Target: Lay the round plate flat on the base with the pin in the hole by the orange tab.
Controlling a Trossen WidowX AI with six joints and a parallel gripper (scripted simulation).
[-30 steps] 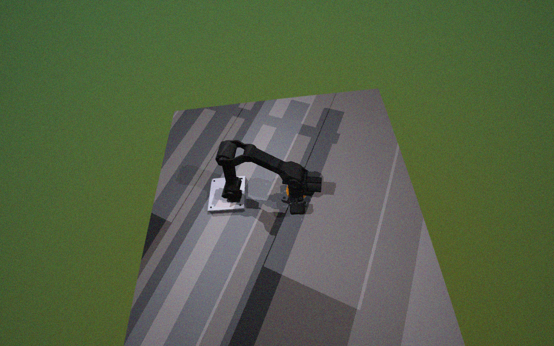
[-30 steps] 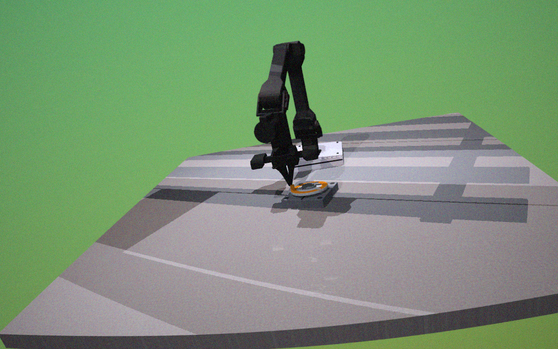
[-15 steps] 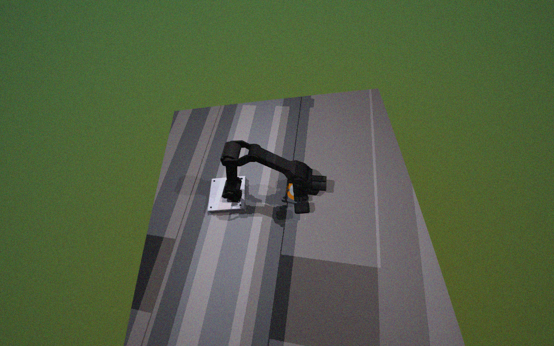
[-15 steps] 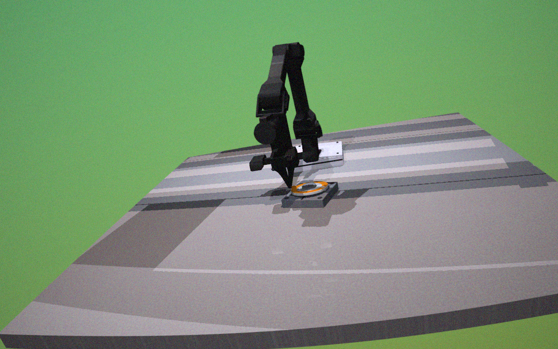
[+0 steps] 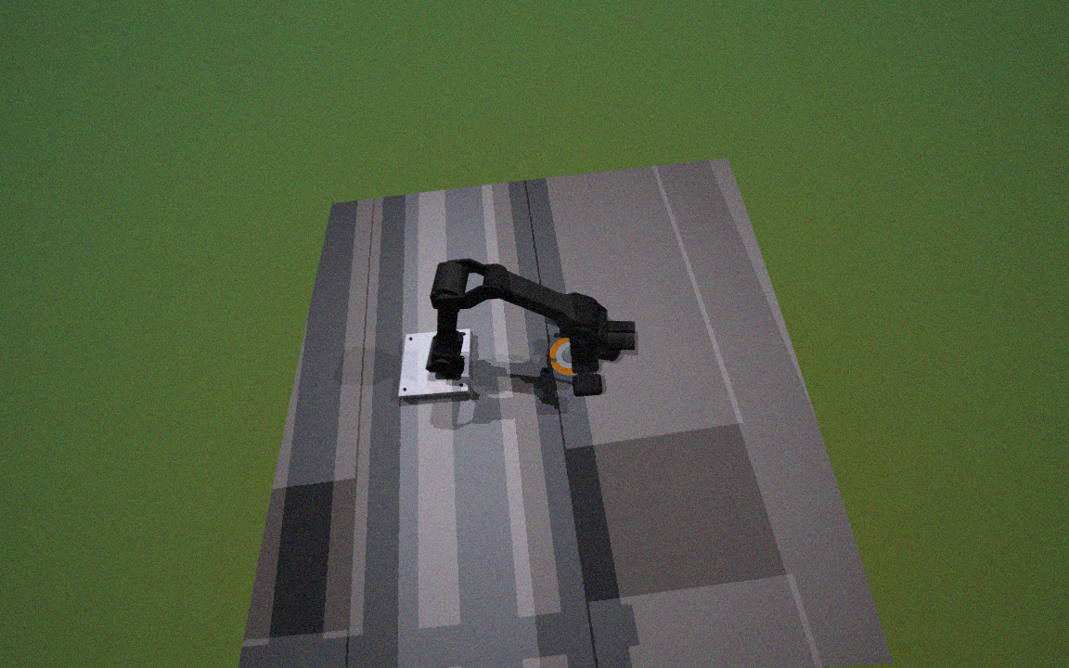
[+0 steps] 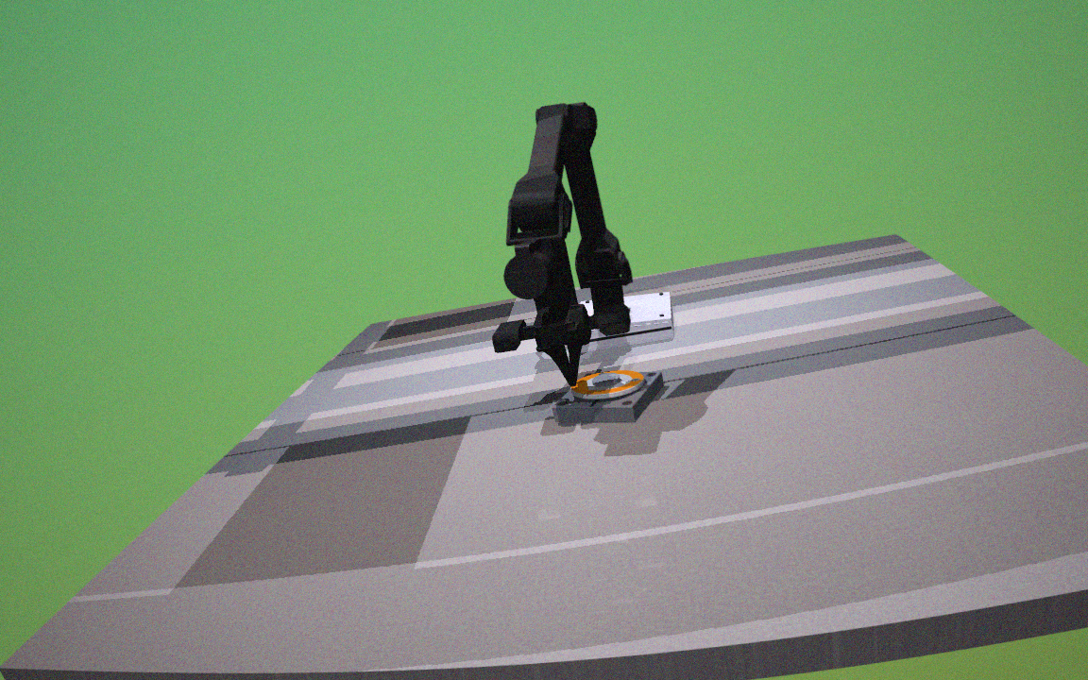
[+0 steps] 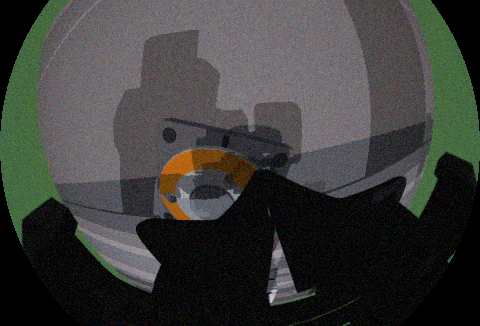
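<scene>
Now: the grey square base 40 mm behind my gripper tip, 40 mm to the left of it and 30 mm below it.
</scene>
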